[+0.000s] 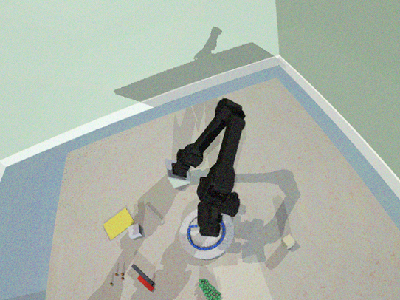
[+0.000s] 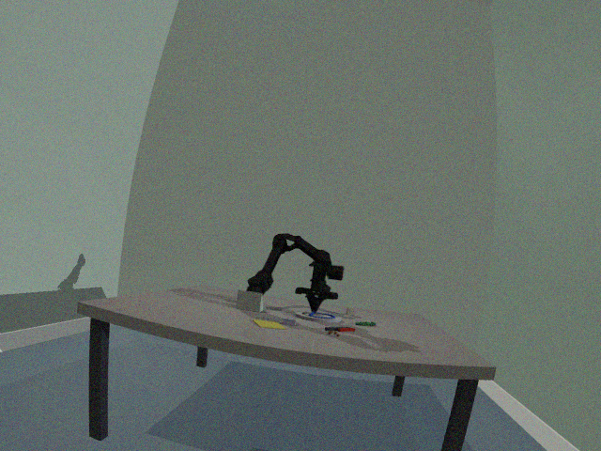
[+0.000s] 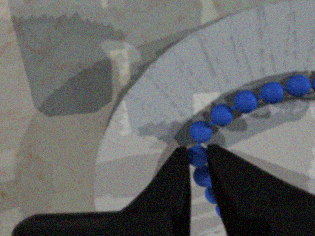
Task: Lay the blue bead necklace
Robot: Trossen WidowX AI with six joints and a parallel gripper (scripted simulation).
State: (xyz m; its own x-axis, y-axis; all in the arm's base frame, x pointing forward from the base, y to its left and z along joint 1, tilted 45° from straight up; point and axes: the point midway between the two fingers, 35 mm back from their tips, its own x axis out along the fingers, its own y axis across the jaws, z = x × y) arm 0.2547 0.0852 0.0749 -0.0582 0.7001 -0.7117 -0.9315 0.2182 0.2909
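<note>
My gripper tip is 30 mm short of the round bead board, 50 mm to the left of it and 10 mm above it. From my gripper tip the other things lie so: white cube 40 mm behind, 330 mm to the right; then cream cube 150 mm ahead, 210 mm to the left; then stick 100 mm behind, 250 mm to the right, 10 mm below.
</note>
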